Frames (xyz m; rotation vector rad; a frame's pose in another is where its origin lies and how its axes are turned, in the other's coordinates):
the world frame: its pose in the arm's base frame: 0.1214 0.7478 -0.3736 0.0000 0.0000 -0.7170
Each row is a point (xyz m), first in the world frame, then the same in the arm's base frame.
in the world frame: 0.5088 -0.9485 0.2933
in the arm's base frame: -0.1184 -0.3015 -0.0803
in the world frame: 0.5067 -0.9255 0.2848
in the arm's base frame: -0.1048 -0.2828 -0.0888
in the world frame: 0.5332 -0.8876 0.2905
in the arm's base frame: -0.0599 -0.2716 -0.0831
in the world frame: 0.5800 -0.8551 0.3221
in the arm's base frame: -0.0033 -0.2779 -0.0515
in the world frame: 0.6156 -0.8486 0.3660
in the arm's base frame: 0.0278 -0.2964 -0.0076
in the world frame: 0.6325 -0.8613 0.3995
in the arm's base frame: 0.0322 -0.3171 0.0259
